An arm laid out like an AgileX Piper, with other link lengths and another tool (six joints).
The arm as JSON. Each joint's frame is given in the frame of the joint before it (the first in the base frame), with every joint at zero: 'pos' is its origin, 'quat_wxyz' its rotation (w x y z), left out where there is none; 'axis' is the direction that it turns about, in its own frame. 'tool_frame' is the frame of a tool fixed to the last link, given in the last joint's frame.
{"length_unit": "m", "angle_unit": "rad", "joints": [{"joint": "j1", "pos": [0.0, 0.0, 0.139], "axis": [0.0, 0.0, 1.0]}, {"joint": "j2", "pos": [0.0, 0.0, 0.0], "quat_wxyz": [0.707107, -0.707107, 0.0, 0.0], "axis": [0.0, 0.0, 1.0]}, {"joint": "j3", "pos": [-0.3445, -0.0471, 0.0], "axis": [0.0, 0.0, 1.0]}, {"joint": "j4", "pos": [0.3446, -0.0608, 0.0], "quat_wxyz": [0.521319, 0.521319, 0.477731, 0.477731], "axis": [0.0, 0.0, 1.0]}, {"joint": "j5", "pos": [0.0, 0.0, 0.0], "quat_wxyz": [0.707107, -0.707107, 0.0, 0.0], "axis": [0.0, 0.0, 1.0]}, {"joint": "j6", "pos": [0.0, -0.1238, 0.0], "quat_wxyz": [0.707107, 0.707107, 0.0, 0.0], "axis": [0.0, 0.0, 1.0]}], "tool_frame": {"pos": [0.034, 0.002, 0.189], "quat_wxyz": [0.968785, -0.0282, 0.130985, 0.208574]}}
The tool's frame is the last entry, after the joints.
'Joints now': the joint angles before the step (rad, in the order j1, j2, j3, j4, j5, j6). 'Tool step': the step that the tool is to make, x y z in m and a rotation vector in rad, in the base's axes. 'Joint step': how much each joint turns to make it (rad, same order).
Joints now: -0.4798 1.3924 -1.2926 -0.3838 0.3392 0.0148
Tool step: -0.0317 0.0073 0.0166 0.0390 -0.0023 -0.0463
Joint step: 0.0001 -0.0697 -0.0017 0.0067 0.0986 0.0301
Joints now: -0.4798 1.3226 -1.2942 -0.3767 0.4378 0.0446
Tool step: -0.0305 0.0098 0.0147 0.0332 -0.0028 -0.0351
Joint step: 0.0000 -0.0681 -0.0003 0.0159 0.0893 0.0129
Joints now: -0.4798 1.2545 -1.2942 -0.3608 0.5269 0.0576
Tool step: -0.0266 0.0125 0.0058 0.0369 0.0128 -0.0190
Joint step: 0.0000 -0.0565 -0.0001 0.0345 0.0878 -0.0130
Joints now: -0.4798 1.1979 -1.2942 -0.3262 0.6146 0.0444
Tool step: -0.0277 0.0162 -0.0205 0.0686 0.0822 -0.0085
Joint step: -0.0001 -0.0324 -0.0001 0.0554 0.1348 -0.0445
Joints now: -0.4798 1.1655 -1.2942 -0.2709 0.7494 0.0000
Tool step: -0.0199 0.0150 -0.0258 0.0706 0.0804 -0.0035
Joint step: 0.0001 -0.0110 0.0058 0.0418 0.1080 -0.0254
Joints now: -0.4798 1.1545 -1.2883 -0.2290 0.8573 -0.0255
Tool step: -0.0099 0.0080 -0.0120 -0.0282 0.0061 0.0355
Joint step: 0.0001 -0.0570 0.0848 0.0085 -0.0435 -0.0425
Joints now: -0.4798 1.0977 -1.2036 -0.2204 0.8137 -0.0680
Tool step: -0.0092 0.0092 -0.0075 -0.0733 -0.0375 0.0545
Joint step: 0.0001 -0.0991 0.1383 0.0019 -0.1173 -0.0543
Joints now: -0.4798 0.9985 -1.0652 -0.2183 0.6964 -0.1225
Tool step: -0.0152 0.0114 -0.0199 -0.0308 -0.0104 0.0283
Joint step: 0.0002 -0.0885 0.1258 0.0033 -0.0659 -0.0277
